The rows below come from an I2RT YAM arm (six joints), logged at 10 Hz.
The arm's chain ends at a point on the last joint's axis. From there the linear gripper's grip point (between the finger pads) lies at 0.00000 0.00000 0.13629 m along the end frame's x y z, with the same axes.
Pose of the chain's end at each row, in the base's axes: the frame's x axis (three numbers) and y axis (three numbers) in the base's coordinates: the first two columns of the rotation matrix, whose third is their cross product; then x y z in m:
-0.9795 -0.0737 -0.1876 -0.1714 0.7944 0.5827 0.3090 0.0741 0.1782
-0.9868 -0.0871 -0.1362 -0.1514 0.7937 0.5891 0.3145 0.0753 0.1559
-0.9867 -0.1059 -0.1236 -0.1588 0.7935 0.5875 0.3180 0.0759 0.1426
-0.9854 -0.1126 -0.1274 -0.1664 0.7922 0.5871 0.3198 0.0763 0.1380
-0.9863 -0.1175 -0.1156 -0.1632 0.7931 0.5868 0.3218 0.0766 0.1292
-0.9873 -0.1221 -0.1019 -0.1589 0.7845 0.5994 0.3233 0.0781 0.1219
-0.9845 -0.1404 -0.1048 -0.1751 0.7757 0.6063 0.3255 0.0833 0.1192
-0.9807 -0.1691 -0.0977 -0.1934 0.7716 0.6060 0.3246 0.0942 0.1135
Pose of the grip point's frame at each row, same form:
-0.9795 -0.0737 -0.1876 -0.1714 0.7944 0.5827 0.3235 0.1563 0.0704
-0.9868 -0.0871 -0.1362 -0.1514 0.7937 0.5891 0.3222 0.1573 0.0474
-0.9867 -0.1059 -0.1236 -0.1588 0.7935 0.5875 0.3229 0.1576 0.0336
-0.9854 -0.1126 -0.1274 -0.1664 0.7922 0.5871 0.3245 0.1580 0.0291
-0.9863 -0.1175 -0.1156 -0.1632 0.7931 0.5868 0.3249 0.1581 0.0200
-0.9873 -0.1221 -0.1019 -0.1589 0.7845 0.5994 0.3242 0.1610 0.0137
-0.9845 -0.1404 -0.1048 -0.1751 0.7757 0.6063 0.3250 0.1672 0.0118
-0.9807 -0.1691 -0.0977 -0.1934 0.7716 0.6060 0.3209 0.1778 0.0059

